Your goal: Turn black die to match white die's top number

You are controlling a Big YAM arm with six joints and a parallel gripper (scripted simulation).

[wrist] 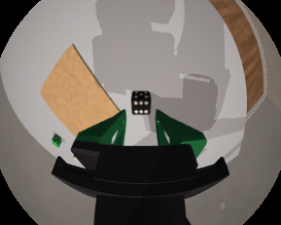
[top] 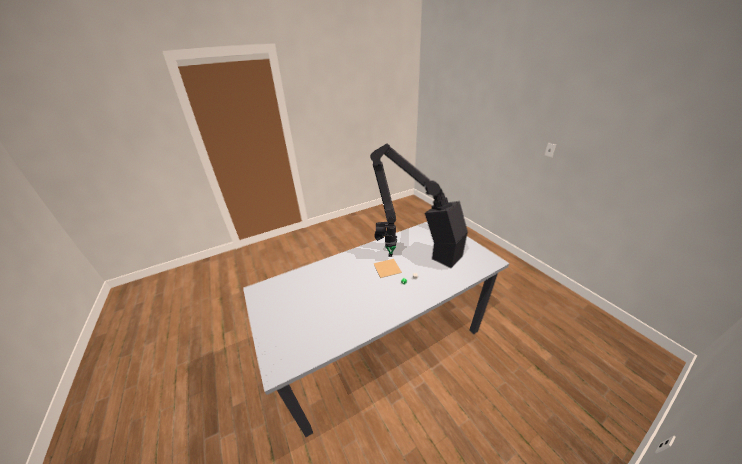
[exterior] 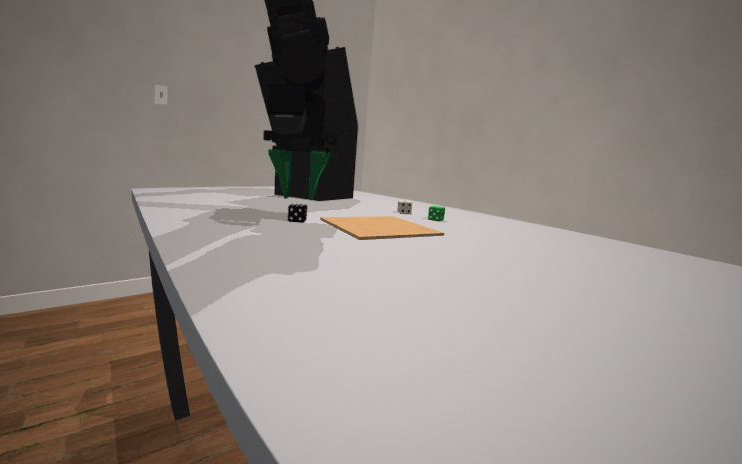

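The black die lies 3 cm below my hand. Round my hand: tan mat (7 cm ahead, 10 cm to the left, 4 cm below); green die (3 cm ahead, 26 cm to the left, 3 cm below); white die (5 cm behind, 25 cm to the left, 3 cm below).
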